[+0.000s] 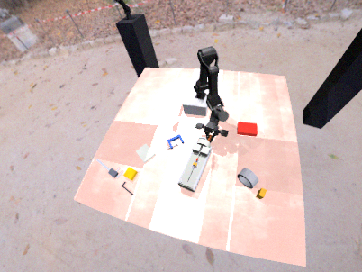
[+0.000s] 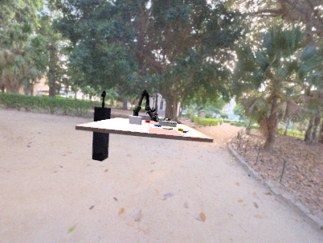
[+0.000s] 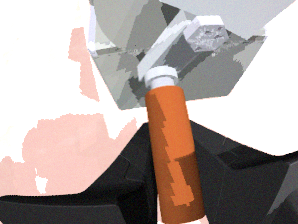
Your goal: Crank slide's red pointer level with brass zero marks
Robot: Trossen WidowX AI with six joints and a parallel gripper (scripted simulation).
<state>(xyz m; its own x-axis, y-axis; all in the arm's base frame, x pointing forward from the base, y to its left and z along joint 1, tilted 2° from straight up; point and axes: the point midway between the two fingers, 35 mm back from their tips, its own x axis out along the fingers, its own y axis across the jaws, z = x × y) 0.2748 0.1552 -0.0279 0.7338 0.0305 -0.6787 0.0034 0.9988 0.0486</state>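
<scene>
Right now my gripper tip is 140 mm short of the red pointer, 20 mm to the left of it and 40 mm below it. From my gripper tip the other things lie so: white tile: 180 mm ahead, 350 mm to the right, 30 mm below; then crank handle: 20 mm behind, 20 mm above; then red block: 190 mm behind, 200 mm to the left, 20 mm below.
</scene>
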